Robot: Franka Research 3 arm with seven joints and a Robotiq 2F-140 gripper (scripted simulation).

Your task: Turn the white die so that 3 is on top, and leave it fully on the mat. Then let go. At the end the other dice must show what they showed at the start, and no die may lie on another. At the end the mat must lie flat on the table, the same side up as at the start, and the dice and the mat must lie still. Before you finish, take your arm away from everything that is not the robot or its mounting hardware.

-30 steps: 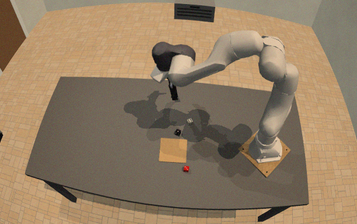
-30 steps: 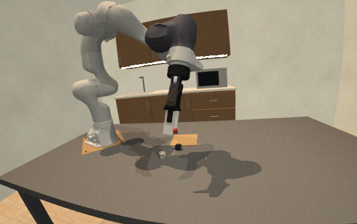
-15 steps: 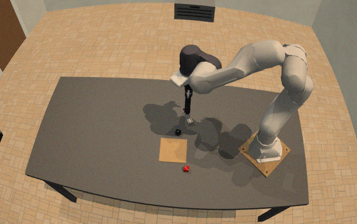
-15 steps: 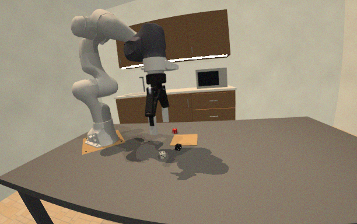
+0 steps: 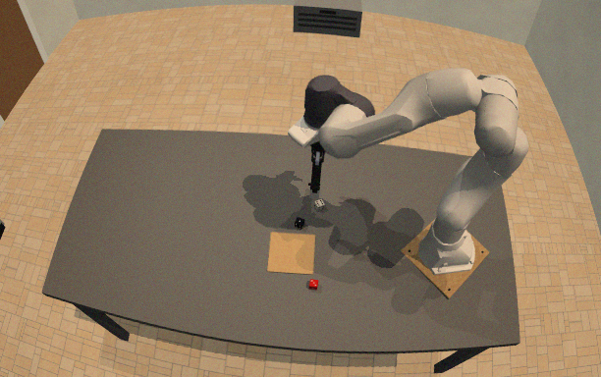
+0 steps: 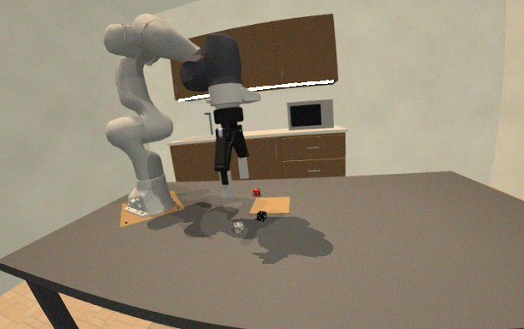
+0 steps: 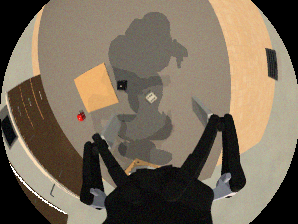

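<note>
My gripper is now 20 mm past the white die, 10 mm to the right of it and 150 mm above it. The rest, counted from my hand: red die (50 mm behind, 290 mm to the left, 150 mm below); then black die (30 mm ahead, 90 mm to the left, 150 mm below); then tan mat (40 mm ahead, 190 mm to the left, 160 mm below).
</note>
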